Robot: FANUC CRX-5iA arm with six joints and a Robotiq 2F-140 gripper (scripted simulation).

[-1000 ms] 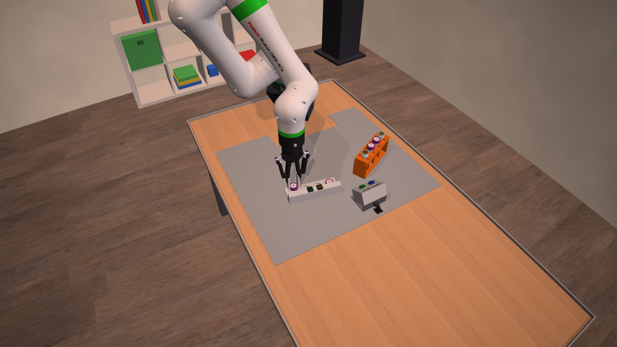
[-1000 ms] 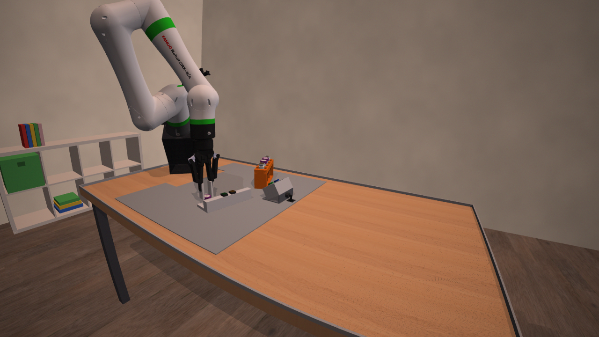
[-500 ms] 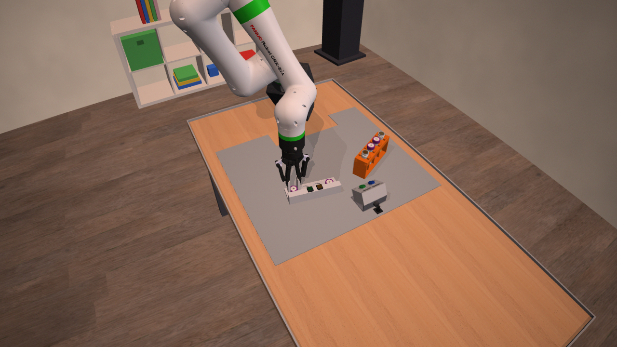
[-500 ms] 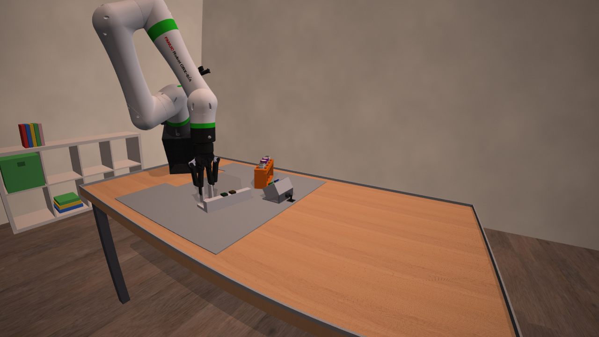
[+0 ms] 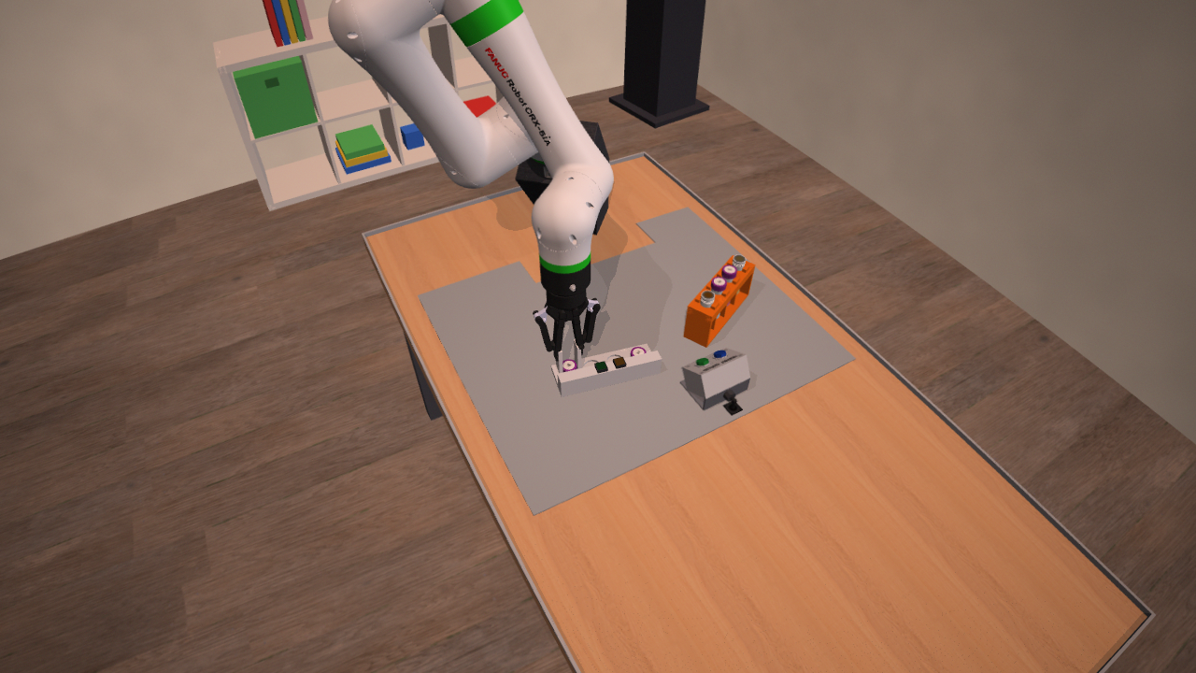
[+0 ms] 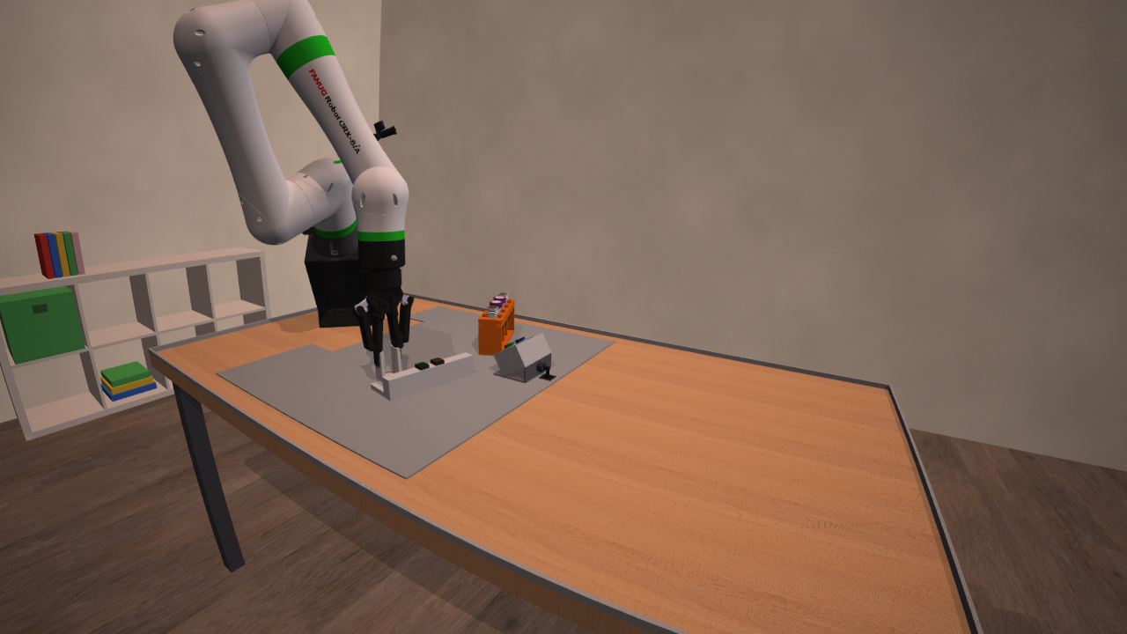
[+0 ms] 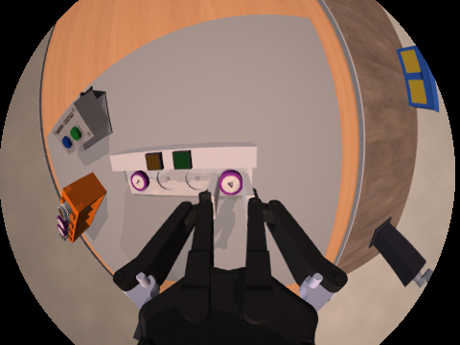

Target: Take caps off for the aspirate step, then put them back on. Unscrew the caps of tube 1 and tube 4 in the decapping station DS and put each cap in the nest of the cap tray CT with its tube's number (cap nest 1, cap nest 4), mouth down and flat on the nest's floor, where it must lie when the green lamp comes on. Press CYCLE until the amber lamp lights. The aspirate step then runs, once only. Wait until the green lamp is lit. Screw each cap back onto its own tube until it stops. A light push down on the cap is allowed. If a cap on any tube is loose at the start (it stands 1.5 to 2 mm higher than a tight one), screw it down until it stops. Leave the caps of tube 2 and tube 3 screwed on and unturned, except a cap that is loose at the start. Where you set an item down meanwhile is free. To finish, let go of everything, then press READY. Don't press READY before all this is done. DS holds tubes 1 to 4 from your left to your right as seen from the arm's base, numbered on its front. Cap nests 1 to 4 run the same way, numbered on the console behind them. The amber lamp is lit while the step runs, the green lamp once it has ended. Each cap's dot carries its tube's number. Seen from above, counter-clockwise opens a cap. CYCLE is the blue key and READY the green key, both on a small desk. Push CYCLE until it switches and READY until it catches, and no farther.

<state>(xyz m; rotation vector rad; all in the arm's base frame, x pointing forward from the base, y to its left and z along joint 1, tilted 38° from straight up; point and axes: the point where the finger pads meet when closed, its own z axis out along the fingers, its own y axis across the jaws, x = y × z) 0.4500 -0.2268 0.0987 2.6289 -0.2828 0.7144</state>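
My hand is 19 cm short of the blue key, 25 cm to the right of it and 1 cm below it. Round my hand: small grey desk (20 cm ahead, 23 cm to the left); table edge (23 cm ahead, 61 cm to the left, 5 cm below); green key (18 cm ahead, 21 cm to the left, 1 cm above).
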